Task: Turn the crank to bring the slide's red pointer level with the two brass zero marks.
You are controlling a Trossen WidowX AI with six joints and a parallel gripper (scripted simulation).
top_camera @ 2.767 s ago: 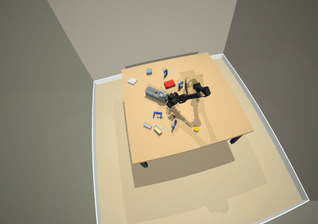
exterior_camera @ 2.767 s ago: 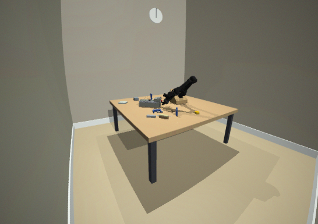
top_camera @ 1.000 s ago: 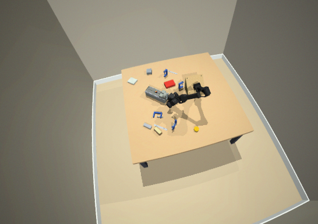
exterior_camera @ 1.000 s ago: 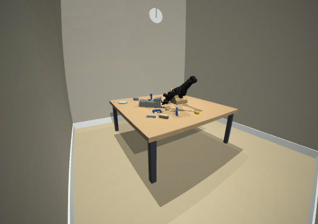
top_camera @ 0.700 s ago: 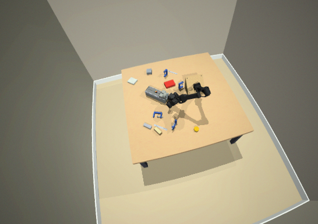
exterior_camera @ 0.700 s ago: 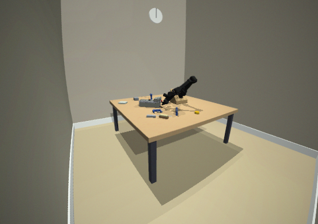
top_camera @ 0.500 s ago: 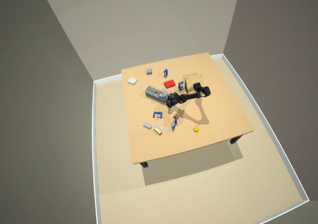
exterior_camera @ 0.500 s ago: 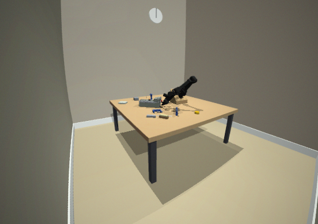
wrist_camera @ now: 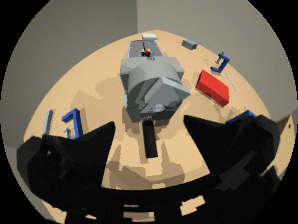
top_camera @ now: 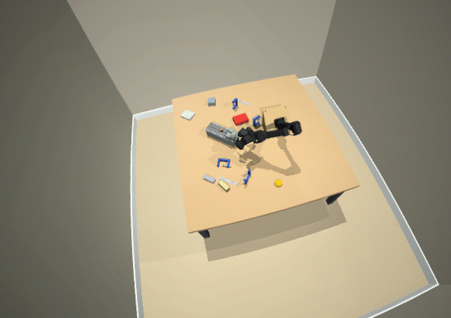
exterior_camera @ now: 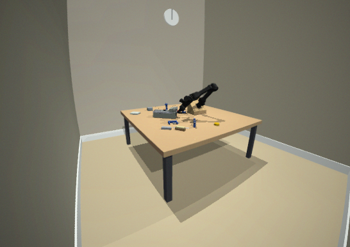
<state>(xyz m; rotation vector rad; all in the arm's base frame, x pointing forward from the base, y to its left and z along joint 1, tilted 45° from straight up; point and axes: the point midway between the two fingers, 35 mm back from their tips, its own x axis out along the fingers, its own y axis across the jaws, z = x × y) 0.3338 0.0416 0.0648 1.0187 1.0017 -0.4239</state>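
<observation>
Now: the dark crank handle 20 mm below my gripper tip, 10 mm to the left of it and 10 mm behind it. From my gripper tip the other things lie so: red pointer 120 mm to the right, 110 mm ahead; tan block 320 mm to the left, 190 mm ahead, 60 mm below; yellow disc 400 mm to the left, 190 mm behind, 70 mm below.
</observation>
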